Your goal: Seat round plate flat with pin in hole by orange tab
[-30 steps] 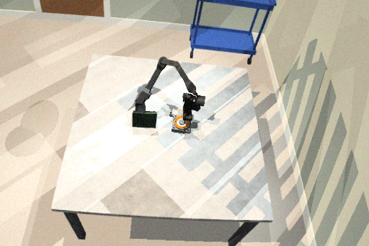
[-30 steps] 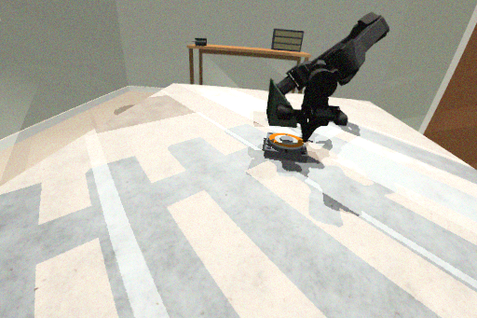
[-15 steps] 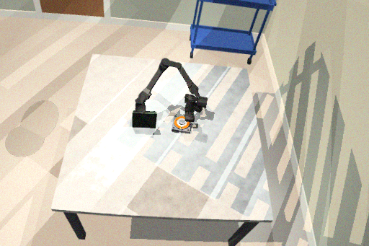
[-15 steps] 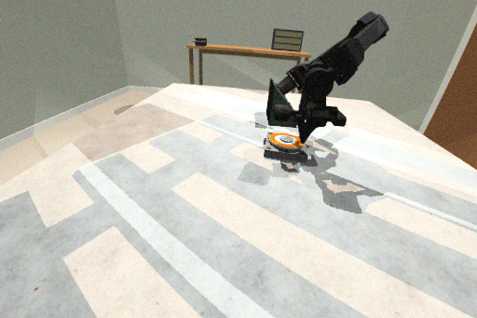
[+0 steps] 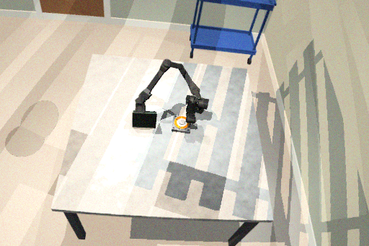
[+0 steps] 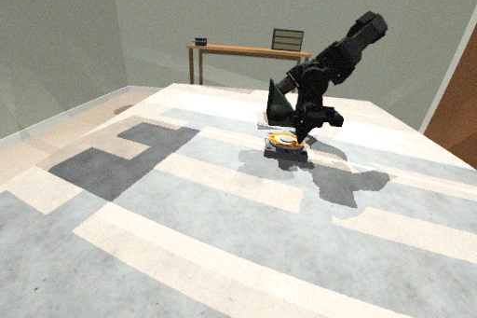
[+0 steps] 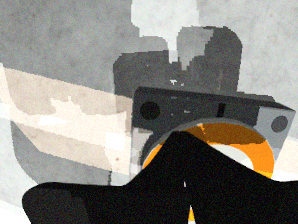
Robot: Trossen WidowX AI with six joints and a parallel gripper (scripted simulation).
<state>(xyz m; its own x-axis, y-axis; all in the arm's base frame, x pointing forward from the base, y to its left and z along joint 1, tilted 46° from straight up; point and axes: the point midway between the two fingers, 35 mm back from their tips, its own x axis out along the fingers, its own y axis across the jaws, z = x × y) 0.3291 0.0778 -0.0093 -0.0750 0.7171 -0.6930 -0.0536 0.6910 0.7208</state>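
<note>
Now: gripper tip 50 mm past the grey square base, 30 mm to the left of it and 30 mm above it. Also, from my gripper tip: round orange plate 30 mm behind, 20 mm to the right, 10 mm below.
</note>
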